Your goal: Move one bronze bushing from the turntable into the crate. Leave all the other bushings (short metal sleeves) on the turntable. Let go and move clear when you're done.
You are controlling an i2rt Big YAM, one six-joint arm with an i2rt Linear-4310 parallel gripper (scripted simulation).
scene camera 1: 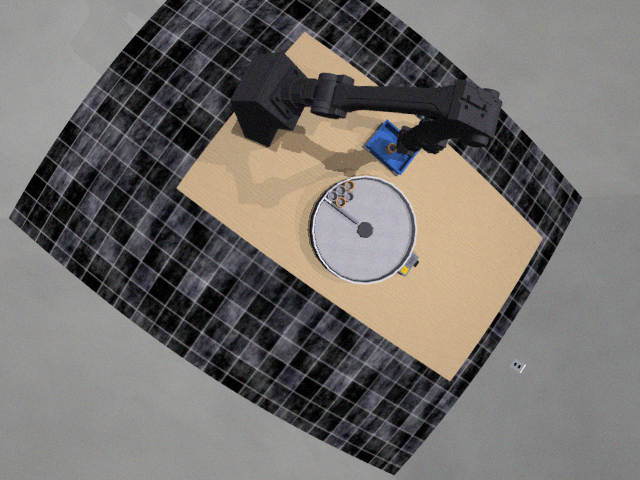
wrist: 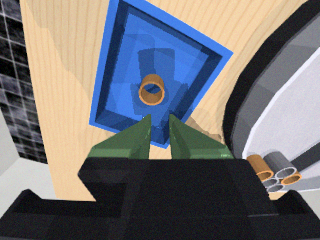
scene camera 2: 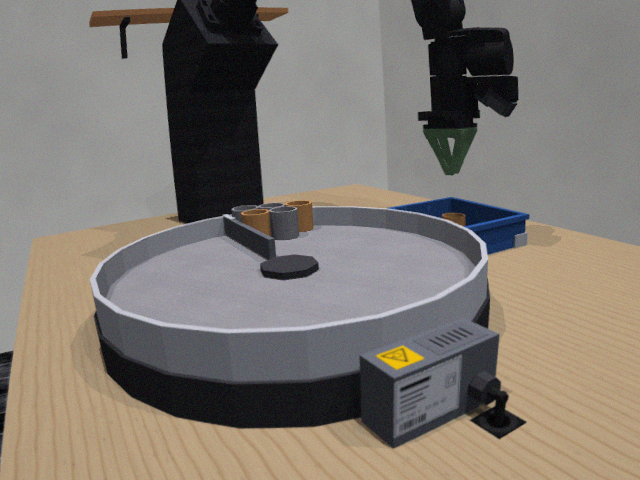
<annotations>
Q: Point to a blue crate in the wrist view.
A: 133, 46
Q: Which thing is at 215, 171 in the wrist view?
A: My gripper.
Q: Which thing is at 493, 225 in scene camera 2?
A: A blue crate.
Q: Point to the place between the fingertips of my gripper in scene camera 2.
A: At 451, 174
</annotations>
